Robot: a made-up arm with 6 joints. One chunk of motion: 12 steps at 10 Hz.
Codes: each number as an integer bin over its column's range. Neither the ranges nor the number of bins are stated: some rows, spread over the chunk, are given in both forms.
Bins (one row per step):
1: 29 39 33 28 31 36
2: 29 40 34 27 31 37
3: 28 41 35 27 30 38
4: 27 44 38 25 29 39
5: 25 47 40 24 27 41
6: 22 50 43 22 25 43
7: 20 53 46 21 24 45
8: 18 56 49 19 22 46
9: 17 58 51 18 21 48
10: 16 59 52 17 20 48
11: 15 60 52 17 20 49
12: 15 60 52 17 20 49
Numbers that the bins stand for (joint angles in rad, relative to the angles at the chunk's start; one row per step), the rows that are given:
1: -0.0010 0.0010 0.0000 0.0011 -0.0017 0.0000
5: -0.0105 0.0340 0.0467 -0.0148 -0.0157 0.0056
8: -0.0271 0.0711 0.1067 -0.0346 -0.0332 0.0111
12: -0.0343 0.0876 0.1267 -0.0425 -0.0402 0.0144
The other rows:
2: -0.0010 0.0051 0.0067 -0.0029 -0.0017 0.0011
3: -0.0033 0.0092 0.0133 -0.0029 -0.0052 0.0022
4: -0.0057 0.0216 0.0333 -0.0108 -0.0087 0.0033
6: -0.0176 0.0463 0.0667 -0.0227 -0.0227 0.0078
7: -0.0224 0.0587 0.0867 -0.0267 -0.0262 0.0100
9: -0.0295 0.0794 0.1200 -0.0386 -0.0367 0.0133
10: -0.0319 0.0835 0.1267 -0.0425 -0.0402 0.0133
11: -0.0343 0.0876 0.1267 -0.0425 -0.0402 0.0144

